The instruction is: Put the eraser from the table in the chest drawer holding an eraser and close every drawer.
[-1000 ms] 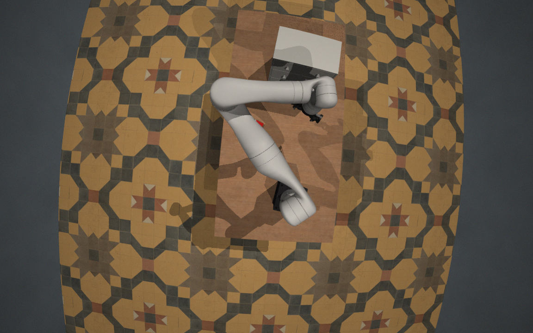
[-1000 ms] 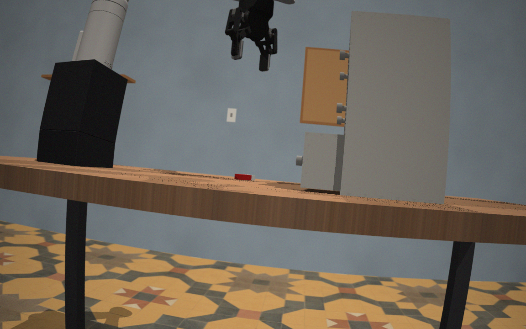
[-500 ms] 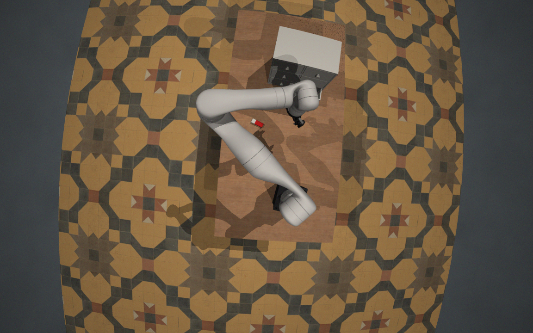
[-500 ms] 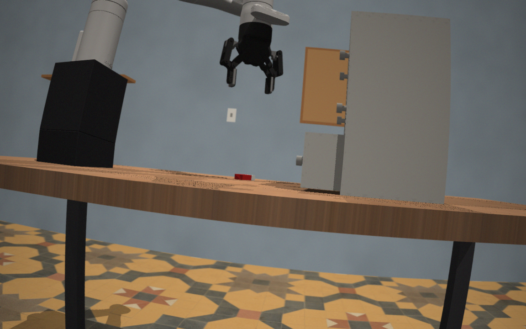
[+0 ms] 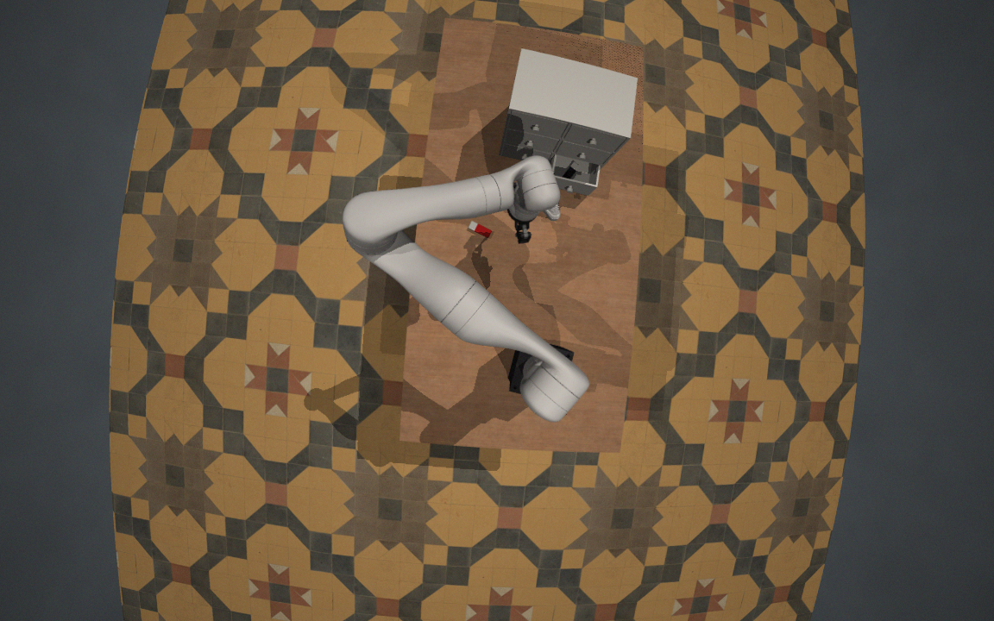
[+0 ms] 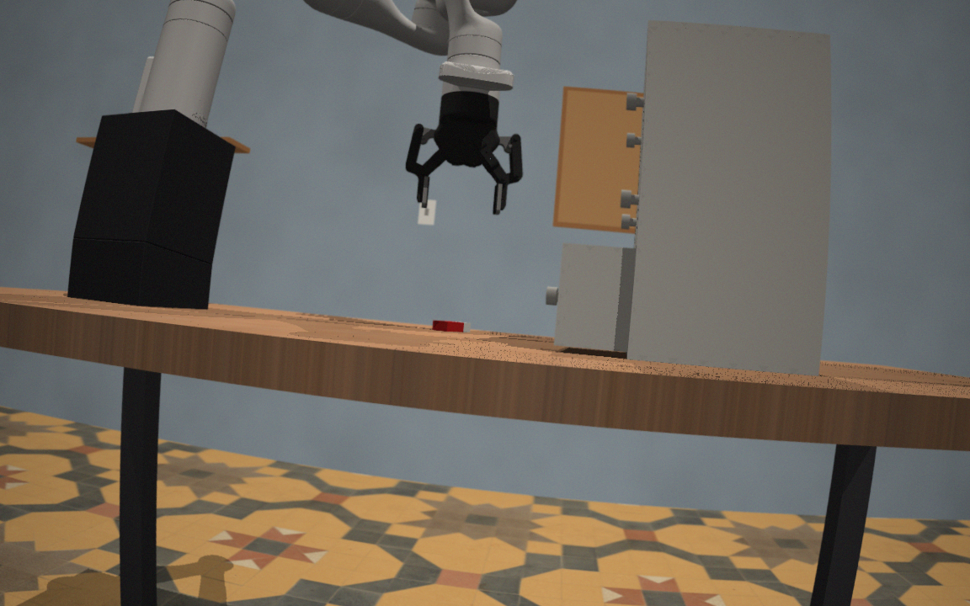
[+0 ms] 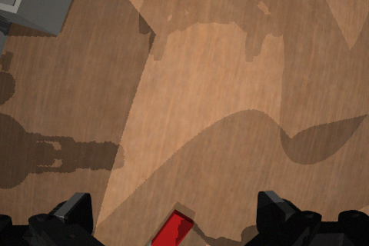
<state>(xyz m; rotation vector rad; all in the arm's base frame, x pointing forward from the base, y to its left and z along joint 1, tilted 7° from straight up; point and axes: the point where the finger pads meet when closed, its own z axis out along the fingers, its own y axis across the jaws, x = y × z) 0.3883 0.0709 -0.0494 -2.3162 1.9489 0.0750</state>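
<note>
Right now the white eraser is 100 mm to the left of my hand and 150 mm below it. From my hand the other things lie so: dark block (190 mm ahead, 180 mm to the right, 150 mm below).
</note>
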